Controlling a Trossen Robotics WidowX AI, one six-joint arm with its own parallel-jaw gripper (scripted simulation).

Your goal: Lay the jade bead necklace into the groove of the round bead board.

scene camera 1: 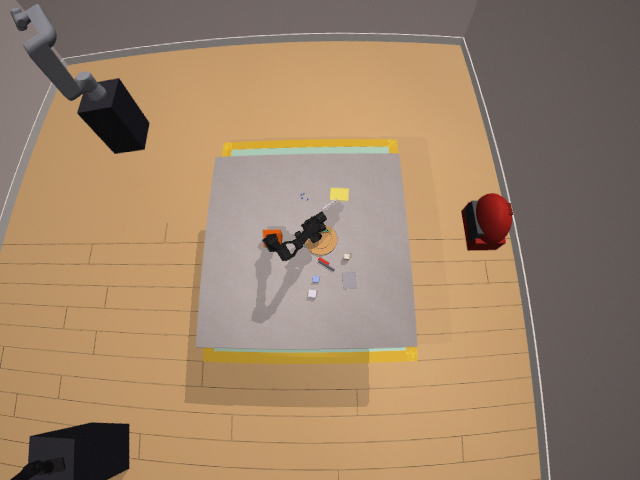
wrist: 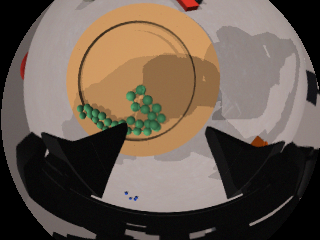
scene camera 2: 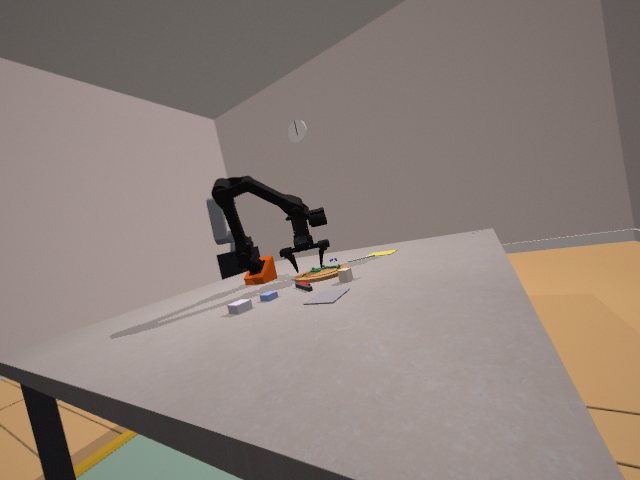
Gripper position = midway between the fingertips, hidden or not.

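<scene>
My gripper's in sight at (scene camera 2: 309, 270), and the wrist view has the gripper as well, at (wrist: 167, 128). I can also see a round tan bead board (wrist: 130, 58).
</scene>
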